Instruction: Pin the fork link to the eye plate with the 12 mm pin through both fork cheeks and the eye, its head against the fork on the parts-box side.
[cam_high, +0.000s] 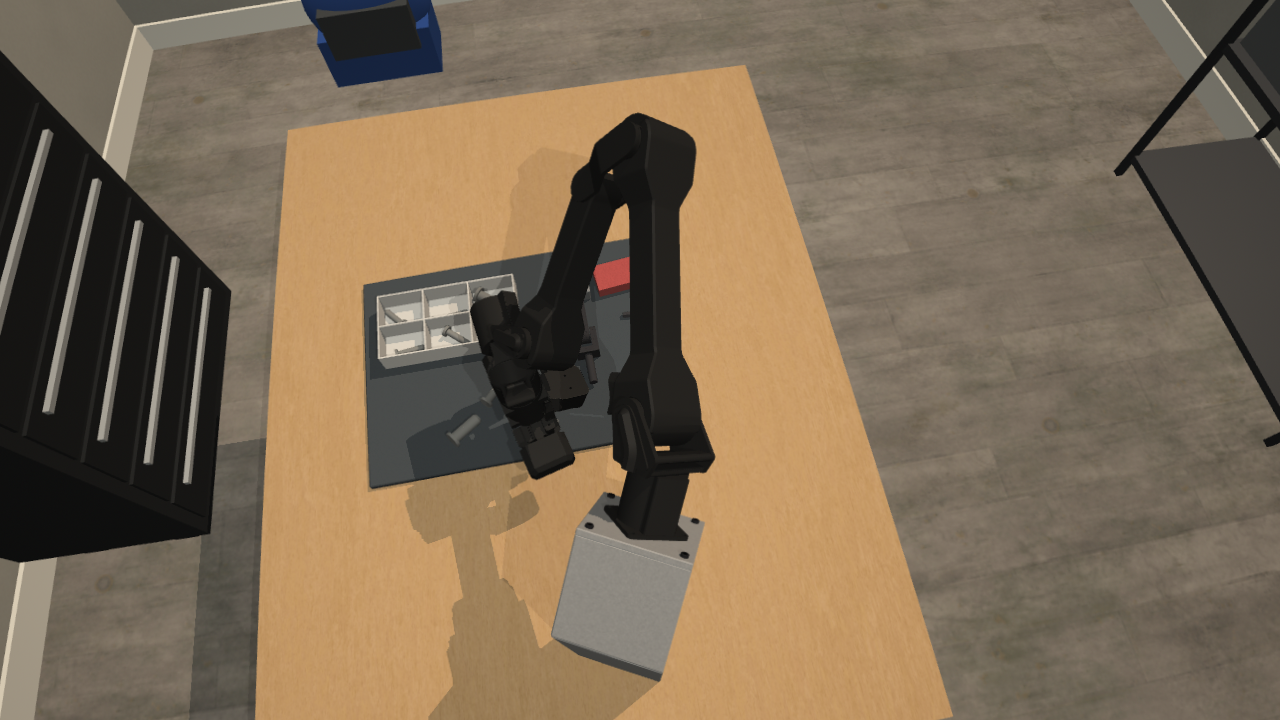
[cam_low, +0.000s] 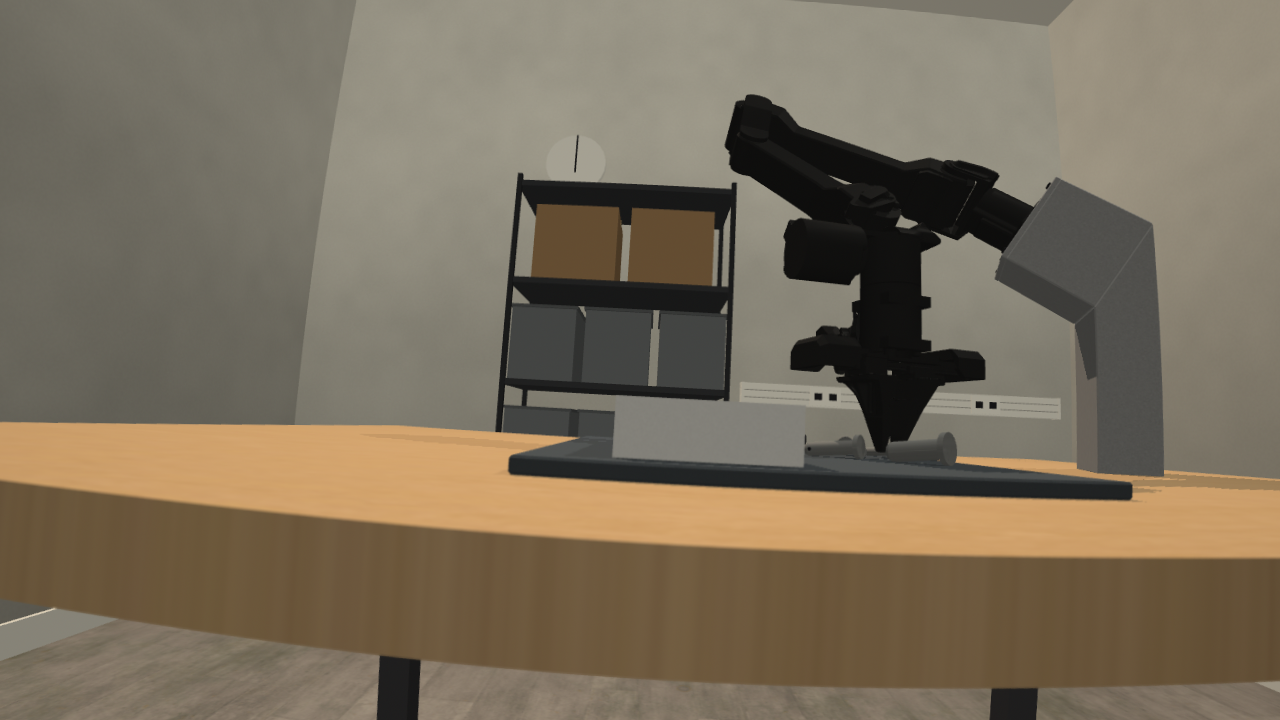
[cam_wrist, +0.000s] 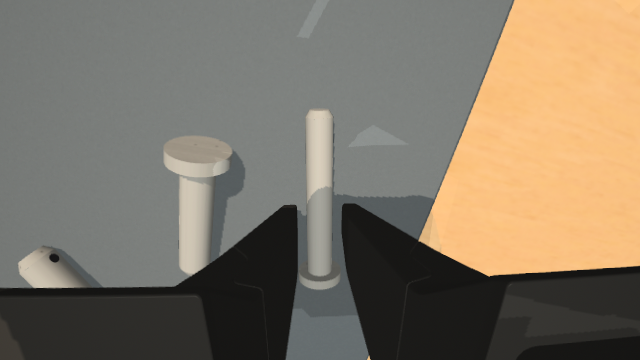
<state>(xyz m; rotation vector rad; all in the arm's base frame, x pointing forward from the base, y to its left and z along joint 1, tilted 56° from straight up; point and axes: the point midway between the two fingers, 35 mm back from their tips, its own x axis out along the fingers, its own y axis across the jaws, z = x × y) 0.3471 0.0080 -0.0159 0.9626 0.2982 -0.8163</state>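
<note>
The long thin pin lies 3 cm below my hand and 1 cm to the right of it. The rest, counted from my hand: grey eye plate (14 cm to the right, 10 cm ahead, 3 cm below); then parts box (22 cm ahead, 3 cm below, 2 cm to the left); then dark mat (12 cm ahead, 5 cm to the right, 4 cm below).
</note>
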